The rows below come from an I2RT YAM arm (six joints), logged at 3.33 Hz.
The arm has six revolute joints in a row. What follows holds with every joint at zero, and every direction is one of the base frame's. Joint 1 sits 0.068 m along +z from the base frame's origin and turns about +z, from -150 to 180 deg. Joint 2 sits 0.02 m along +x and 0.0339 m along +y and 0.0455 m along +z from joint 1 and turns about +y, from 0 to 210 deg. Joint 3 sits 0.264 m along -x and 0.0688 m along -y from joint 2 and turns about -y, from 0 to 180 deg. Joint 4 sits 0.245 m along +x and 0.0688 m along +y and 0.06 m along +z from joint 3 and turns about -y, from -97 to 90 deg. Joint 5 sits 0.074 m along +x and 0.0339 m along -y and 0.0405 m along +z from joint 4 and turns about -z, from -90 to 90 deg. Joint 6 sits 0.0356 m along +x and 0.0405 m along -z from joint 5 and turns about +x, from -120 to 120 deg. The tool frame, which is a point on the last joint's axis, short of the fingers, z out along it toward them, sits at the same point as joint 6; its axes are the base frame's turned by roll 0, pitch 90 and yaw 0 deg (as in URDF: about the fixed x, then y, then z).
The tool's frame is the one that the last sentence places.
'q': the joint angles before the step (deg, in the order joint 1, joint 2, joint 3, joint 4, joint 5, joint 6). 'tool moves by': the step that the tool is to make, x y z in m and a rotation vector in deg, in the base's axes. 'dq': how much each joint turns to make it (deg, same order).
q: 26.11 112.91 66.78 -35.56 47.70 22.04
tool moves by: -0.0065 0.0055 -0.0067 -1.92 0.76 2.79
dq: 1.37 0.09 -1.85 2.20 1.15 -2.41
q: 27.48 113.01 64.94 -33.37 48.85 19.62
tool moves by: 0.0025 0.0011 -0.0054 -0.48 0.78 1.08
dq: -0.04 1.07 0.12 1.32 -0.10 -1.69
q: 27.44 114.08 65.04 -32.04 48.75 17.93
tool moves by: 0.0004 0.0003 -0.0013 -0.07 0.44 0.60
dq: 0.00 0.18 -0.08 0.48 -0.23 -0.87
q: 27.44 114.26 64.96 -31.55 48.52 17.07
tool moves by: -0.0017 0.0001 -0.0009 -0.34 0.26 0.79
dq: 0.15 -0.25 -0.67 0.78 0.08 -1.00
